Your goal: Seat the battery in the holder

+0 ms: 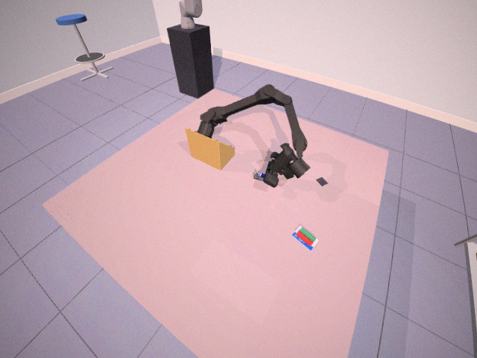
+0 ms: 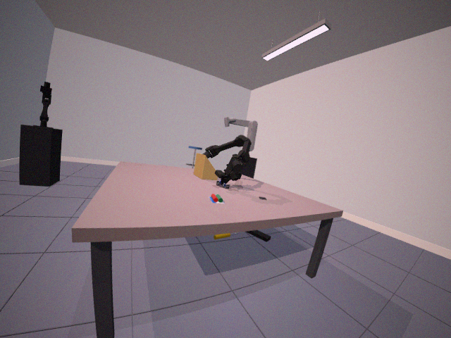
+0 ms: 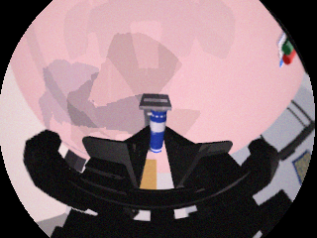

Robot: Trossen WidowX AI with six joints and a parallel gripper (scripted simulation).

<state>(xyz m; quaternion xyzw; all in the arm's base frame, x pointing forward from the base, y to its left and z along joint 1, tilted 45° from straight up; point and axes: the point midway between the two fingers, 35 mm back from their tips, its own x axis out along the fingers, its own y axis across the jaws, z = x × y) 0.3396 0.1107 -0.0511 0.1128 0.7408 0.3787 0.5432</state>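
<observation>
Right now my gripper tip is 1 cm below the battery.
</observation>
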